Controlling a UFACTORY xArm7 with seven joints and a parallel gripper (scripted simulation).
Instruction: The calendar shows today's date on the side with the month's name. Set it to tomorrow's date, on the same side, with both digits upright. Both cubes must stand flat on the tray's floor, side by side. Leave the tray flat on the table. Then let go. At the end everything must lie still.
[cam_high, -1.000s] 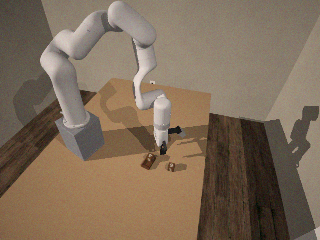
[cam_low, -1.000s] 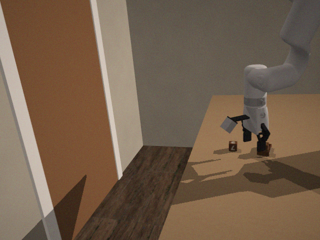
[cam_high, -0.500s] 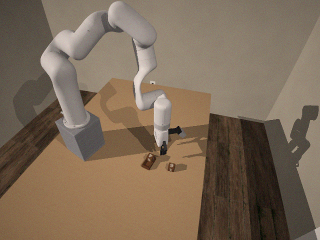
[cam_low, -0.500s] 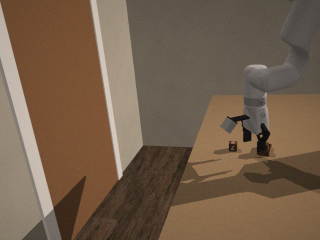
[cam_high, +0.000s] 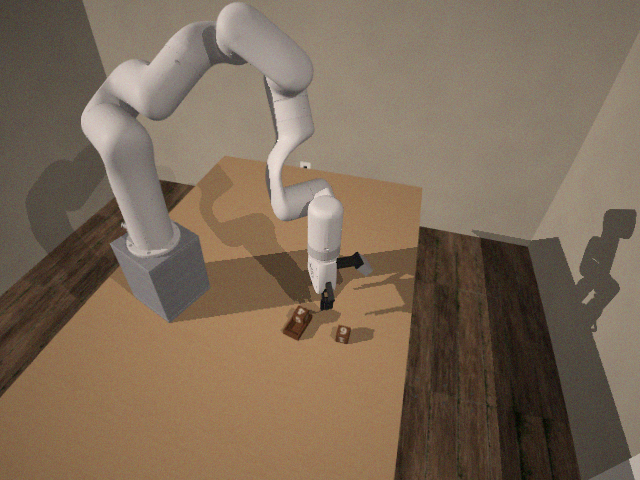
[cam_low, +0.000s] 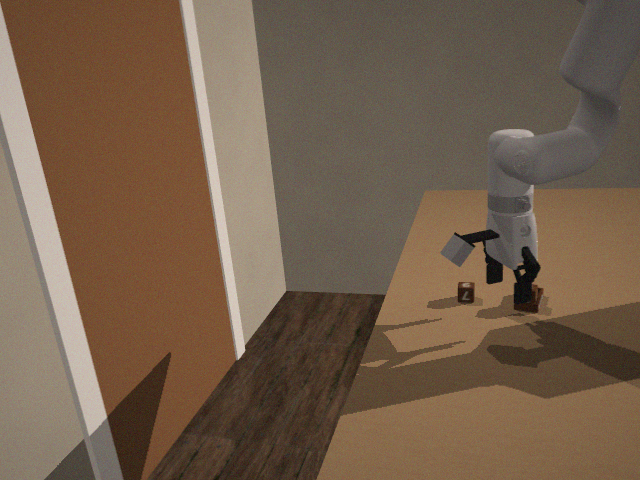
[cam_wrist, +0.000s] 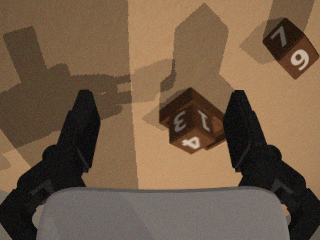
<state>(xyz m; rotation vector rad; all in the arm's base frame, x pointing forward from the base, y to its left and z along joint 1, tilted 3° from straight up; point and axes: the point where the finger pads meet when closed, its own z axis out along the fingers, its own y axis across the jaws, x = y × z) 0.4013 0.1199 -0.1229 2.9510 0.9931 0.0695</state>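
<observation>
The digit cube is 90 mm ahead of my hand, 70 mm to the right of it and 50 mm below it. The rest, counted from my hand: brown calendar tray (30 mm behind, 80 mm to the right, 60 mm below).
</observation>
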